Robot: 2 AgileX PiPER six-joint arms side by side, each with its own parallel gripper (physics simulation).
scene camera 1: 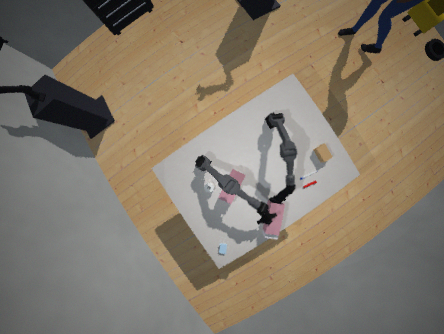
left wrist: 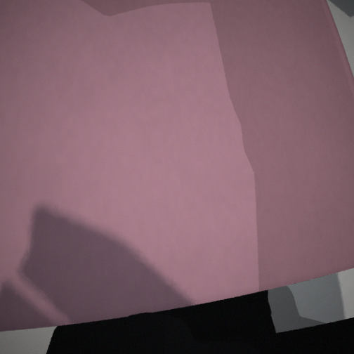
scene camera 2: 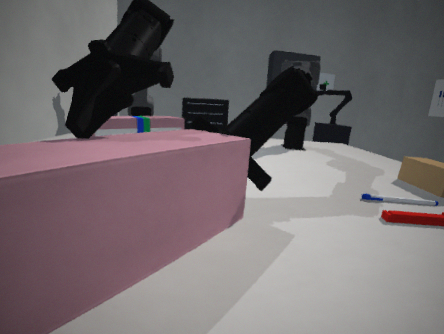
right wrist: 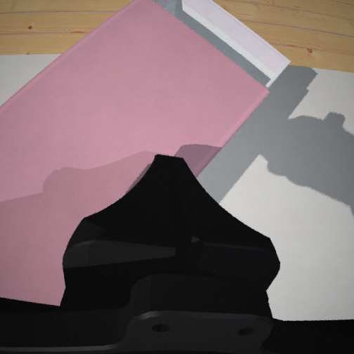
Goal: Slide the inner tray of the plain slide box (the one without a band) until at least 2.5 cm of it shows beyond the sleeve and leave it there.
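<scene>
The plain pink sleeve [scene camera 1: 274, 220] [scene camera 2: 150, 215] [left wrist: 150, 125] [right wrist: 140, 100] lies near the table's front edge. Its white inner tray [right wrist: 245, 39] [scene camera 1: 271, 237] sticks out a short way at the end toward that edge. My left gripper [scene camera 1: 272, 201] [left wrist: 165, 325] is at the opposite end; it looks shut, its tips hidden by the sleeve. My right gripper [right wrist: 166, 173] [scene camera 2: 82, 135] [scene camera 1: 266, 220] is shut and empty, its tip at or just above the sleeve's top. The banded pink box [scene camera 1: 236, 177] [scene camera 2: 167, 122], with its blue and green band [scene camera 2: 143, 124], lies farther back.
A tan block [scene camera 1: 322, 153] [scene camera 2: 425, 172], a white-and-blue pen [scene camera 1: 308, 175] [scene camera 2: 400, 201] and a red object [scene camera 1: 310, 184] [scene camera 2: 415, 218] lie on the right. A small light blue item [scene camera 1: 222, 249] and a white round item [scene camera 1: 209, 186] lie on the left in scene camera 1.
</scene>
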